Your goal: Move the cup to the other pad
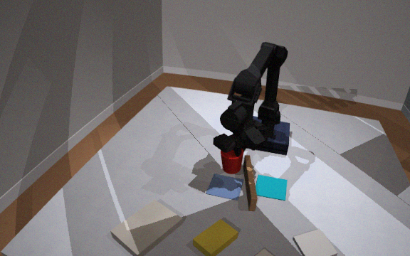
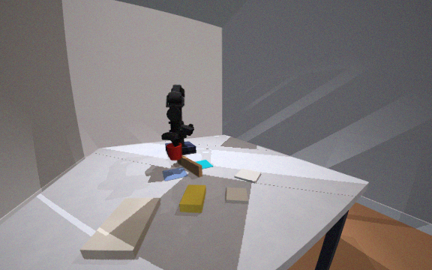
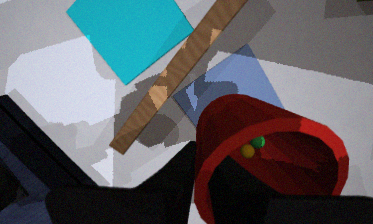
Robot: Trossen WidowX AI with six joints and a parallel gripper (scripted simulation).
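The cyan pad lies 3 cm behind my gripper tip, 13 cm to the left of it and 12 cm below it. From my gripper tip the other things lie so: blue pad (3 cm ahead, 3 cm to the right, 12 cm below); then red cup (3 cm ahead, 2 cm to the right); then wooden bar (5 cm to the left, 10 cm below).
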